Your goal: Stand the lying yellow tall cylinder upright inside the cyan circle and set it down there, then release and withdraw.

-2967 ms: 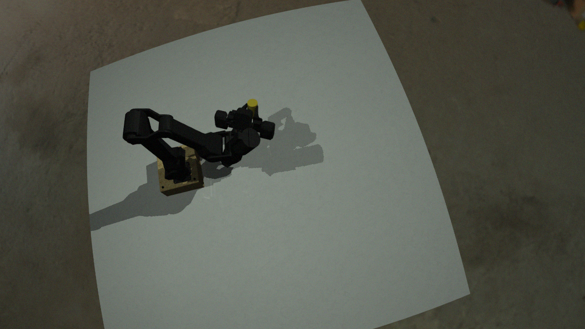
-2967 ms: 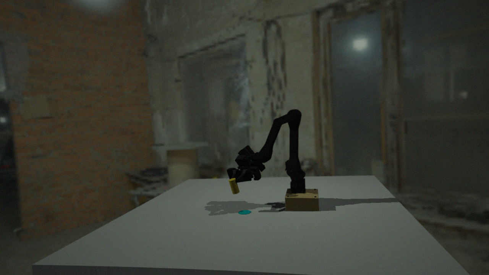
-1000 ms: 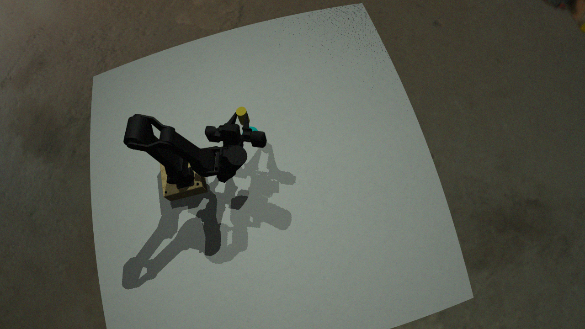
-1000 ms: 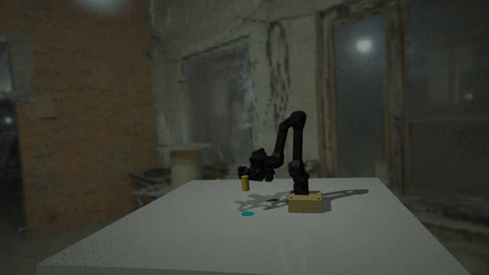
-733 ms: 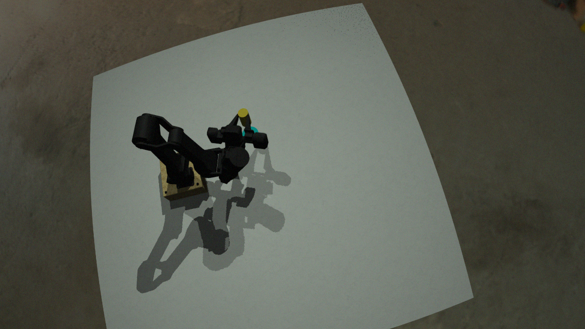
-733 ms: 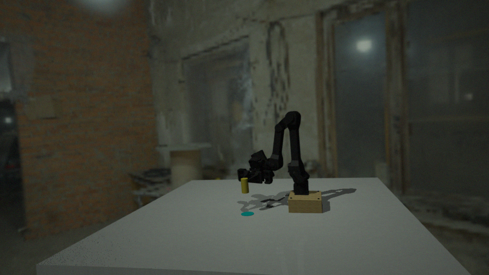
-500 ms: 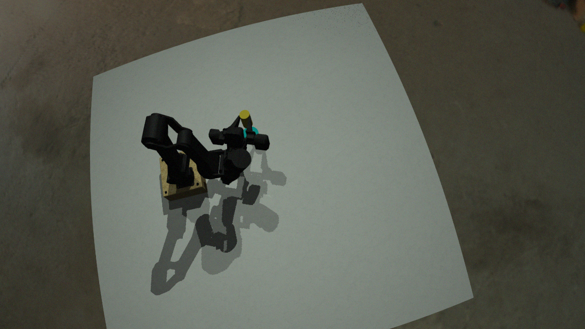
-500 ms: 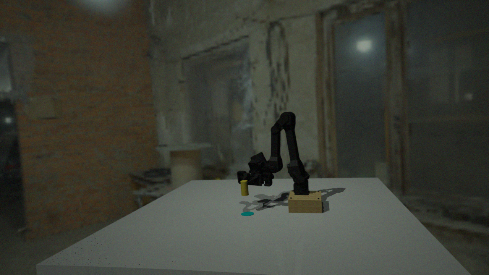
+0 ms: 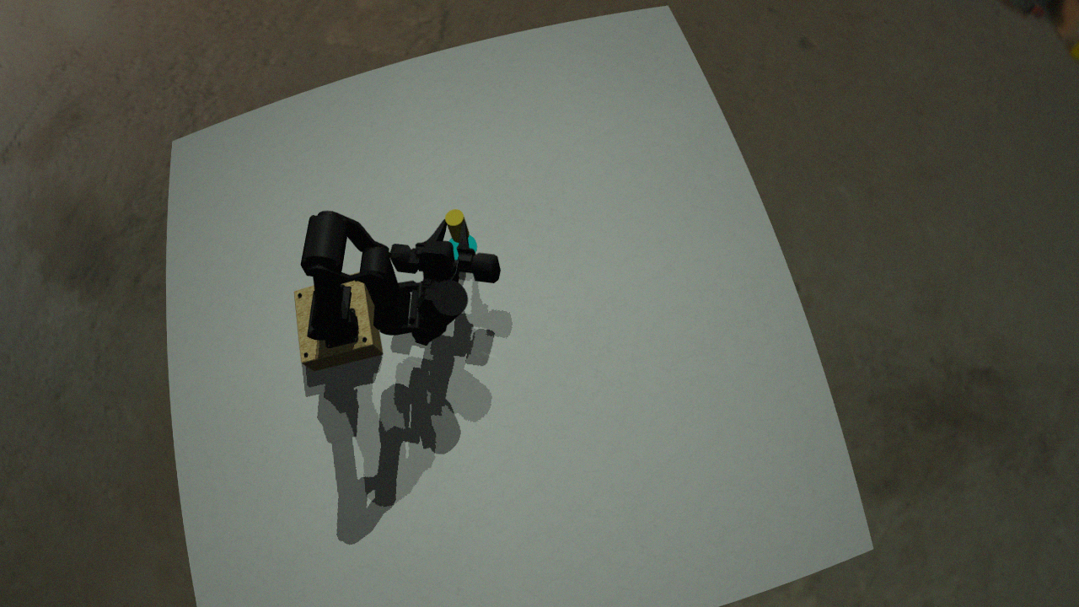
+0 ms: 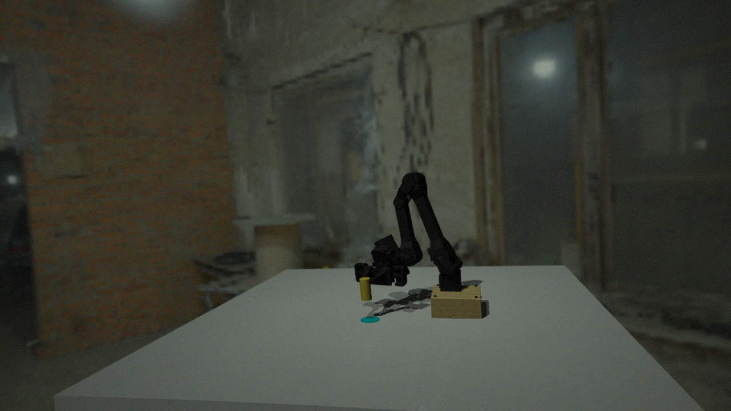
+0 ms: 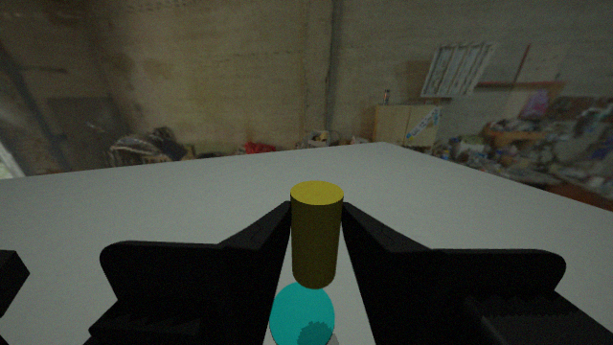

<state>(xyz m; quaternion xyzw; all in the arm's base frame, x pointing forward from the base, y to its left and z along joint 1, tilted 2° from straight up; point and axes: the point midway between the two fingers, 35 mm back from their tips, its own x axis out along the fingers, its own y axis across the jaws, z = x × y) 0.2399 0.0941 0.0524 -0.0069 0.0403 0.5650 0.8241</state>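
Now: the cyan circle 12 cm below my gripper tip and 1 cm behind it. The rest, counted from my gripper tip: yellow cylinder: 2 cm below.
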